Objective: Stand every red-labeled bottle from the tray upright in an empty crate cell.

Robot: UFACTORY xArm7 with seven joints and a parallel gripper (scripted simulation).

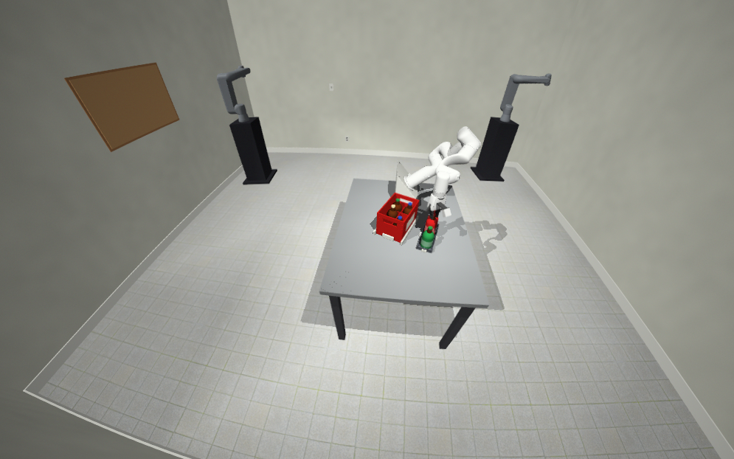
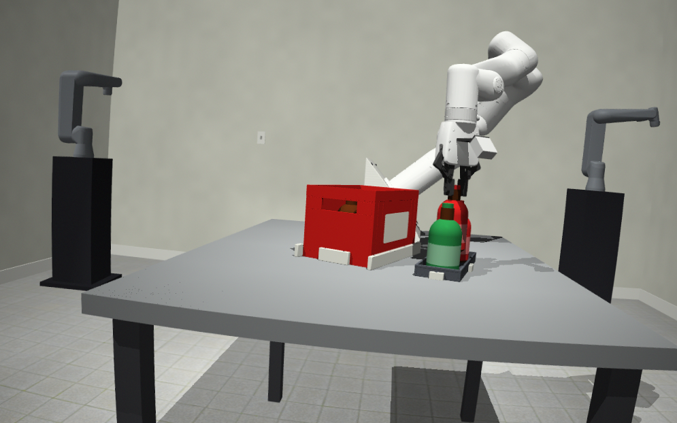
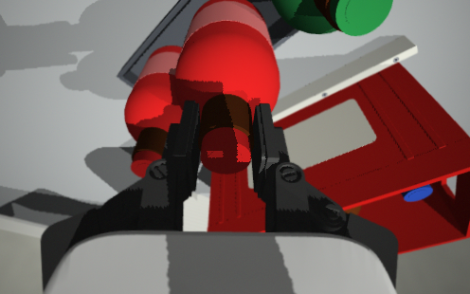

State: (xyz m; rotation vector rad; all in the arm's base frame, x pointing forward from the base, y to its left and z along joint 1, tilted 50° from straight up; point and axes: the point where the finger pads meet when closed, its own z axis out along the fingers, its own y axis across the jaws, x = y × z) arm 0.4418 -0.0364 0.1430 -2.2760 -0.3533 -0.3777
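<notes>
The green bottle lies 110 mm below my hand, 80 mm ahead of it and 30 mm to the right of it. Also, from my hand: dark tray: 180 mm below; then red-labeled bottle: 110 mm below, 90 mm behind, 30 mm to the left; then red crate: 200 mm to the right, 110 mm below, 110 mm behind.
</notes>
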